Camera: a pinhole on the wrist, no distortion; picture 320 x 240 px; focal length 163.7 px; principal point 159.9 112.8 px. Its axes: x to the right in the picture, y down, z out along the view. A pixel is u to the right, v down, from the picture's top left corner.
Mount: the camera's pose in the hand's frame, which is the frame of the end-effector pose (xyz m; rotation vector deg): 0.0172 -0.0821 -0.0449 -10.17 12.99 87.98
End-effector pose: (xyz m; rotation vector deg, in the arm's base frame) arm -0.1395 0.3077 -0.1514 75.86 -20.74 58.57
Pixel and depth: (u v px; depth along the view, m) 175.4 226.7 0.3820
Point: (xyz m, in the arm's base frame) -0.2095 -0.0858 -0.2020
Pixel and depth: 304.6 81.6 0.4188
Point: -0.2871 0.0829 0.2429
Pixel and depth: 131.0 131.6 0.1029
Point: -0.0591 0.2635 -0.1747
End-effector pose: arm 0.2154 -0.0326 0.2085 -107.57 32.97 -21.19
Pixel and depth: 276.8 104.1 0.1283
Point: 0.2606 -0.0177 0.1515
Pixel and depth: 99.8 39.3 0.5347
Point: 0.7341 0.2620 0.1481
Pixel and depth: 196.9 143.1 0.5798
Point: 0.3637 0.3244 -0.1499
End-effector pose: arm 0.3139 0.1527 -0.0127 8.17 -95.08 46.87
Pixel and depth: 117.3 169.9 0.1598
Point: 0.2648 0.0115 -0.0127
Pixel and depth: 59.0 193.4 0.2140
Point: 0.2526 -0.1032 -0.0289
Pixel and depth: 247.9 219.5 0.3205
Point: 0.0896 0.0904 -0.2537
